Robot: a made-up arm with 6 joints. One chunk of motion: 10 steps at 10 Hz.
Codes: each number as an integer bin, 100 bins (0 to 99) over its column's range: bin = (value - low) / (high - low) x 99, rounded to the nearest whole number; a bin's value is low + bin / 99 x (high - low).
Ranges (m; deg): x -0.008..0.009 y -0.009..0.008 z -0.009..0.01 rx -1..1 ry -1.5..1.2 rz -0.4..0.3
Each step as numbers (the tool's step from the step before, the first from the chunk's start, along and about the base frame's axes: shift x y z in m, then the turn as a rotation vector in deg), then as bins.
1 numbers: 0.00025 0.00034 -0.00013 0.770 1.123 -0.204
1 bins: 48 54 46 88 96 28
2 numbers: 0.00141 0.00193 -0.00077 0.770 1.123 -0.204
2 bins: 55 64 43 88 96 28
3 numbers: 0.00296 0.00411 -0.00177 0.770 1.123 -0.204
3 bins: 64 76 38 88 96 28
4 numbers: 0.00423 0.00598 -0.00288 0.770 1.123 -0.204
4 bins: 71 87 32 88 96 28
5 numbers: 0.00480 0.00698 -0.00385 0.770 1.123 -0.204
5 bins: 75 93 27 88 96 28
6 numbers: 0.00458 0.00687 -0.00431 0.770 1.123 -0.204
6 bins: 73 92 24 88 96 28
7 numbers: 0.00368 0.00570 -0.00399 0.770 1.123 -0.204
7 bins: 68 86 26 88 96 28
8 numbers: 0.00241 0.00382 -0.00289 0.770 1.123 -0.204
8 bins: 61 75 32 88 96 28
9 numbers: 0.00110 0.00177 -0.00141 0.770 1.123 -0.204
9 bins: 53 63 40 88 96 28
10 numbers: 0.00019 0.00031 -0.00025 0.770 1.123 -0.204
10 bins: 48 54 46 88 96 28
